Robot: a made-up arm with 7 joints.
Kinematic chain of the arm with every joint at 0, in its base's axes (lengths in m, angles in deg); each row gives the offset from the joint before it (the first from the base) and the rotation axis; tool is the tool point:
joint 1: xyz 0 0 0.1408 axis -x
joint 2: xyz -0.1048 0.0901 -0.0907 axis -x
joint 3: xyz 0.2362 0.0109 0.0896 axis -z
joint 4: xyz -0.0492 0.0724 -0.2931 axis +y
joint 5: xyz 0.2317 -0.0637 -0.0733 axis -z
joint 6: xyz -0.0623 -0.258 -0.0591 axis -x
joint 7: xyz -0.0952 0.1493 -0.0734 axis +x
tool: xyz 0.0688 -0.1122 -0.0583
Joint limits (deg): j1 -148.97..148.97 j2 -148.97..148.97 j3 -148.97..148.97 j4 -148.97..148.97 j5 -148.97..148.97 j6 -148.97..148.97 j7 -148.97..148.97
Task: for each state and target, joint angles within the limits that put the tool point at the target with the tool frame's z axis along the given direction. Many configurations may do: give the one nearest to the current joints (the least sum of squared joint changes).
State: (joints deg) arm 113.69 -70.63 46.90 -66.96 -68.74 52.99 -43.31
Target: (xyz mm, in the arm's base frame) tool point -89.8 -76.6 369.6 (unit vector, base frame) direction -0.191 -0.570 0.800
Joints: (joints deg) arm 128.49 -58.46 101.63 -75.23 -64.27 94.83 -84.69
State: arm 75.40 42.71 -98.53 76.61 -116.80 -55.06 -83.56
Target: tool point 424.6 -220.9 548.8 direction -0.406 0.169 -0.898
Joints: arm 86.94 58.60 -133.34 121.92 -87.58 -1.67 -90.40
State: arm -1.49 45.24 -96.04 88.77 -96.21 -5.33 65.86
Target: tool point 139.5 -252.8 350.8 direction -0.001 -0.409 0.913
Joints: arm 36.41 65.86 -76.63 106.68 -76.87 -31.14 94.31
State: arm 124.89 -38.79 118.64 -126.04 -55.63 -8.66 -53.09
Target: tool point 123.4 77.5 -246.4 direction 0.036 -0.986 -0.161
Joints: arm 119.78 -38.07 103.46 -148.97 -86.40 -20.97 -50.61
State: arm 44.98 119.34 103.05 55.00 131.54 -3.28 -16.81
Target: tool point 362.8 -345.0 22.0 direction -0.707 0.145 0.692
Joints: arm 24.51 69.81 111.68 40.64 122.19 5.37 -42.97
